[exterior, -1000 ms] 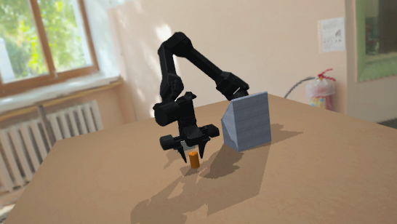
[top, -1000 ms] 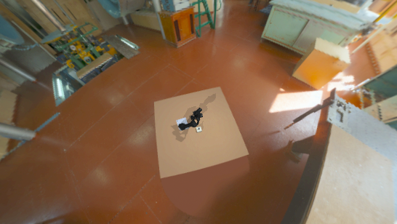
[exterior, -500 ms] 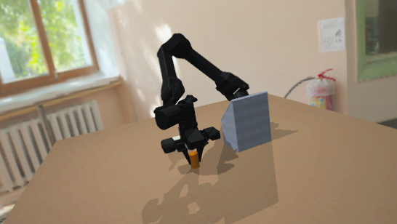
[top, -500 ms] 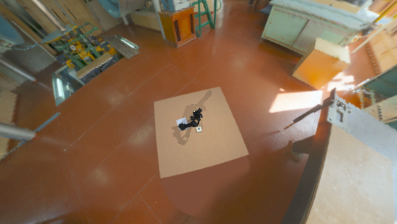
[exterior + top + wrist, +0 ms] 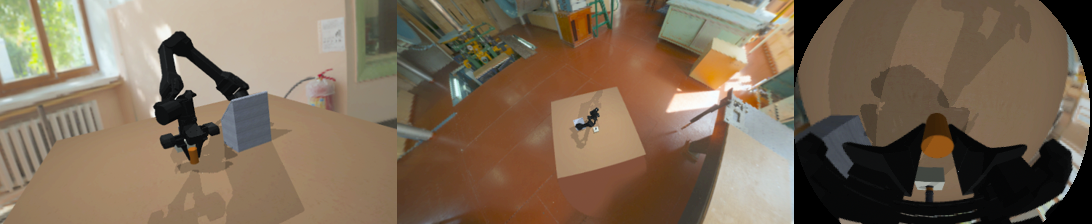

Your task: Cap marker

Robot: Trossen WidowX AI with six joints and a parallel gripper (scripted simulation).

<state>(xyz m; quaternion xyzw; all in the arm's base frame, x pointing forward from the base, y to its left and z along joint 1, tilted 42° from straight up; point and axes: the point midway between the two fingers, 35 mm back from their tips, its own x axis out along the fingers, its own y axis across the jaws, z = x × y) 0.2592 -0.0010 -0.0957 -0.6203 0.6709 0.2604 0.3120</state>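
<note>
Right now the grey holder block is 180 mm to the right of my gripper tip, 30 mm behind it and 10 mm below it. From my gripper tip the other things lie so: orange cap: 10 mm above.
</note>
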